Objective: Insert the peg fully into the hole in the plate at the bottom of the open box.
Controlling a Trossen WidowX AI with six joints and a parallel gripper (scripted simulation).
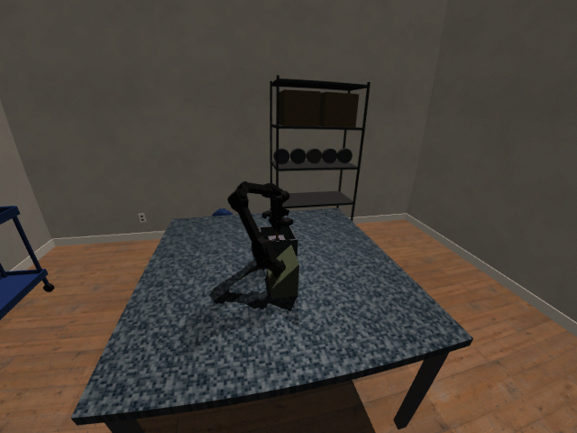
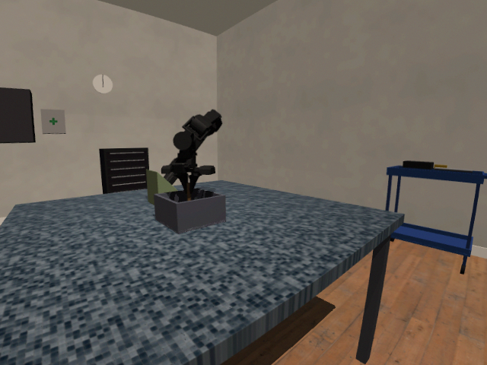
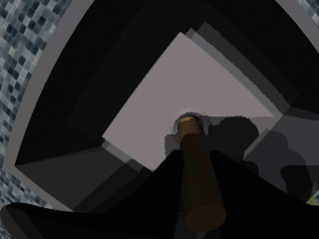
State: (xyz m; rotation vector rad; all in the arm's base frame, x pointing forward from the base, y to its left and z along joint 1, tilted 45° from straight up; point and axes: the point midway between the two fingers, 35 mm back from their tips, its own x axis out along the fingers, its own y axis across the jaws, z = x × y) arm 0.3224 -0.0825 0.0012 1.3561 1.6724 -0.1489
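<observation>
Right now my hand is 9 cm above the pale plate. Round my hand: peg 4 cm below; dark grey box 11 cm below.
</observation>
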